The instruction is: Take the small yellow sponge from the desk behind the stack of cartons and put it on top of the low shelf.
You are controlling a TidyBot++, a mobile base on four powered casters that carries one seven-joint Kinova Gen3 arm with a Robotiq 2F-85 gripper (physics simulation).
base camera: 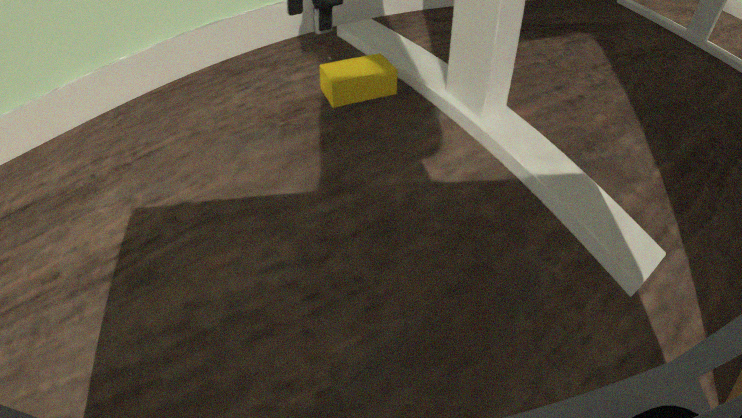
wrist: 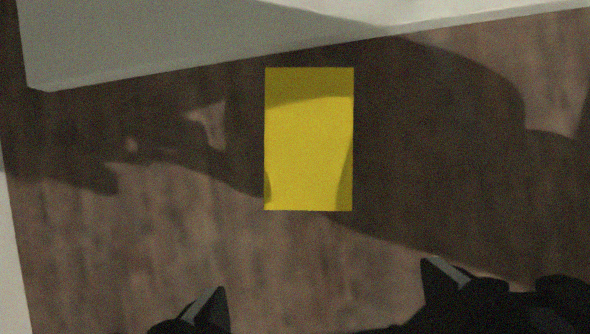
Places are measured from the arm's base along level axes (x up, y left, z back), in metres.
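Where they show: gripper, fingertip midpoint: (base camera: pixel 308 22) (wrist: pixel 324 294).
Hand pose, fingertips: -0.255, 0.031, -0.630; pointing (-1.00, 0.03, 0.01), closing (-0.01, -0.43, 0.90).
Observation:
After its pixels a point has its place, as x, y, z.
The yellow sponge (base camera: pixel 358 83) @(-0.363, -0.035, -0.626) (wrist: pixel 309 145) @(-0.351, -0.033, -0.657) lies flat on the dark wood floor, close beside a long white foot (base camera: pixel 550 155) (wrist: pixel 150 40) of a piece of furniture. My gripper (base camera: pixel 309 14) @(-0.255, 0.031, -0.630) (wrist: pixel 324 294) @(-0.255, 0.031, -0.630) is open, with nothing between its fingers. In the base camera view it shows in part at the top edge, behind and left of the sponge. In the wrist view the sponge lies ahead of the fingertips, roughly centred between them and apart from both. The stack of cartons, the desk top and the low shelf cannot be made out in these views.
A white upright post (base camera: pixel 482 51) @(-0.270, -0.186, -0.558) rises from the foot. A pale skirting board (base camera: pixel 129 77) @(-0.349, 0.391, -0.752) and green wall (base camera: pixel 93 36) @(-0.244, 0.434, -0.746) run along the left. A light frame (base camera: pixel 703 20) @(-0.303, -1.300, -1.111) stands at the top right. A grey curved edge (base camera: pixel 623 386) crosses the lower right. Shadows fall over the floor.

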